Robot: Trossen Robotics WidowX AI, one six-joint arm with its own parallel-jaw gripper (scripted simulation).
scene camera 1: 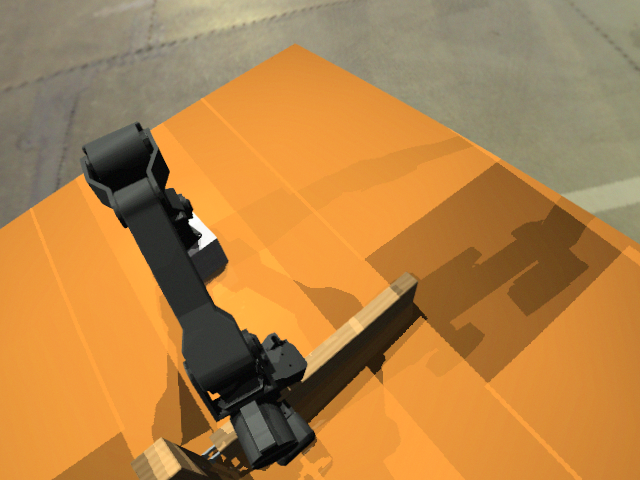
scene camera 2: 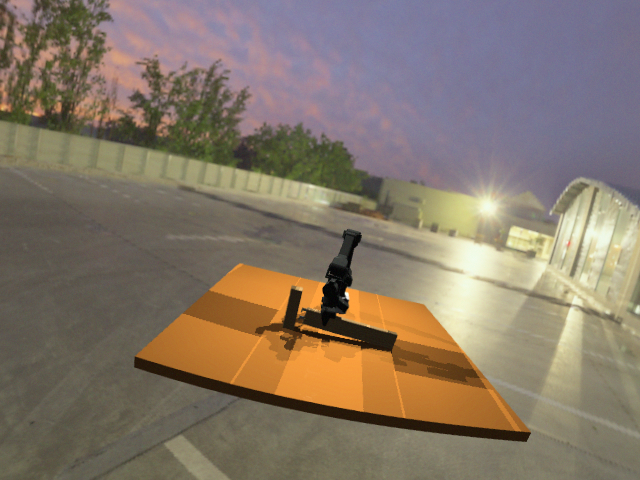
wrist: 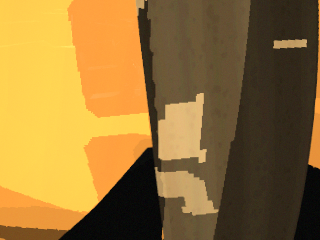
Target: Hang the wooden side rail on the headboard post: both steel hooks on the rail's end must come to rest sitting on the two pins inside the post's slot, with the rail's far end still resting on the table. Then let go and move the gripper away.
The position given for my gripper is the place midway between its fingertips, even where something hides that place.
I see my gripper (scene camera 1: pixel 268 412) and a wooden side rail (scene camera 1: pixel 337 349).
The wooden side rail also shows in scene camera 2 (scene camera 2: pixel 357 330) and in the wrist view (wrist: pixel 226 93). My gripper shows as well in the wrist view (wrist: pixel 196 153).
